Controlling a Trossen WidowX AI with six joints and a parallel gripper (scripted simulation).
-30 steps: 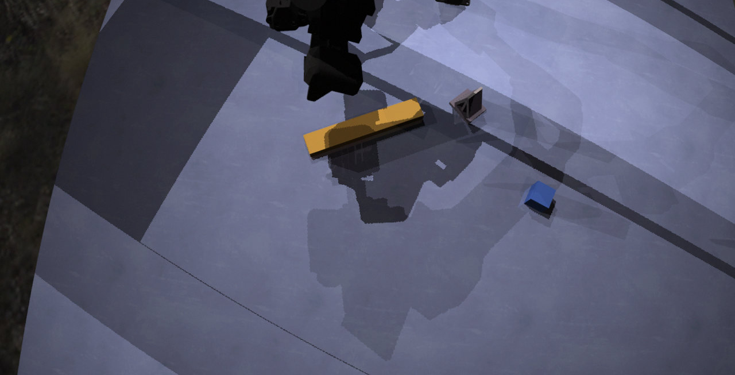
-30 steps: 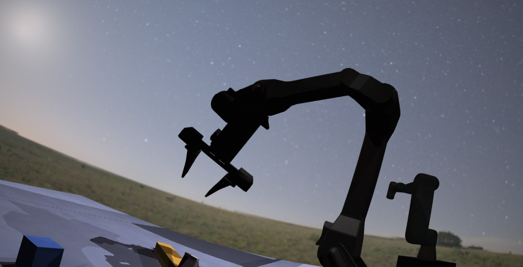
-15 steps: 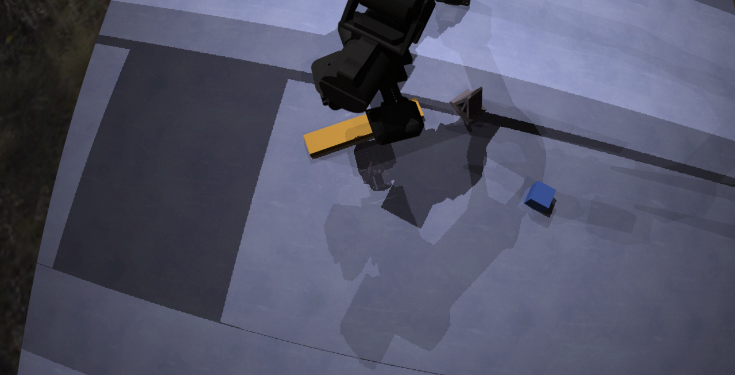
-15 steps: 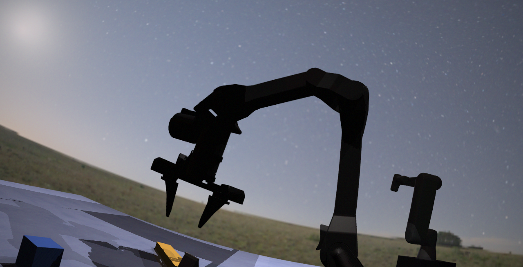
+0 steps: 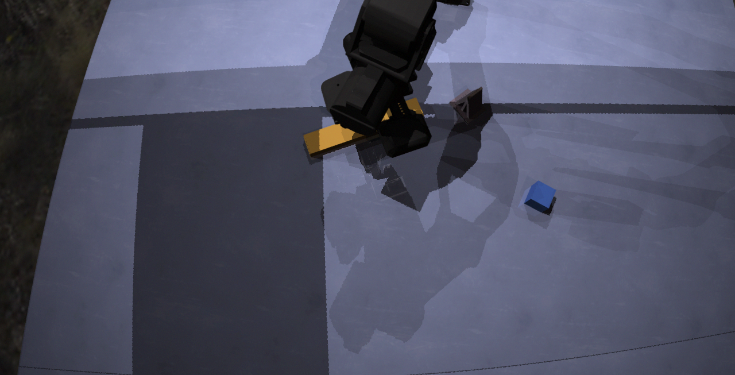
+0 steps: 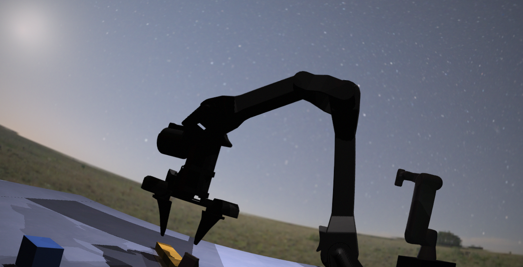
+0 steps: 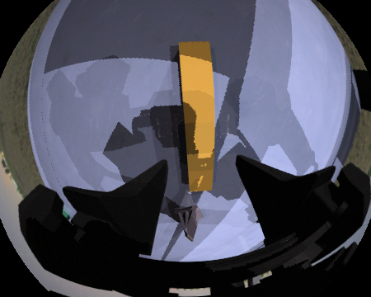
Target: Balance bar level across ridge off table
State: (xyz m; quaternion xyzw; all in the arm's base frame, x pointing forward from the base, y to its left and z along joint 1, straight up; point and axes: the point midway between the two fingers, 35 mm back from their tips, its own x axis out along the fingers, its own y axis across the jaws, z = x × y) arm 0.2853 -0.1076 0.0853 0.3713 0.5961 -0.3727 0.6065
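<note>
Now: the orange bar 1 cm ahead of my gripper tip, 2 cm to the right of it and 4 cm below it. Round my gripper tip: blue cube: 9 cm ahead, 27 cm to the left, 3 cm below.
</note>
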